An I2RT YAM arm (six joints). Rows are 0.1 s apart.
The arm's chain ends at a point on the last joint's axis. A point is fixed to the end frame.
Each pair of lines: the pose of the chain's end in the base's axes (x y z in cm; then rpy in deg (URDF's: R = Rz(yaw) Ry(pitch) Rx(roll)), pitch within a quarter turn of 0, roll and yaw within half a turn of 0), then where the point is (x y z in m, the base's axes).
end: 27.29 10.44 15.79 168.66 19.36 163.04
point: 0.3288 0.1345 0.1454
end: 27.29 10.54 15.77 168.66 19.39 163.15
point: 0.3288 0.1356 0.1452
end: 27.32 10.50 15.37 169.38 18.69 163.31
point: 0.3289 0.1351 0.1401
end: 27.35 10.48 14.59 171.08 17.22 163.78
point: 0.3287 0.1345 0.1299
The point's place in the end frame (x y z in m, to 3 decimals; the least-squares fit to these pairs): -0.038 0.039 0.035
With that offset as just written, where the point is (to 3 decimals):
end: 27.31 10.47 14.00 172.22 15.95 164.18
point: 0.328 0.134 0.122
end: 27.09 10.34 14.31 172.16 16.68 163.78
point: 0.326 0.133 0.126
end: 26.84 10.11 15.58 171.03 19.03 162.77
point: 0.325 0.130 0.141
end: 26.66 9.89 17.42 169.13 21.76 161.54
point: 0.324 0.127 0.163
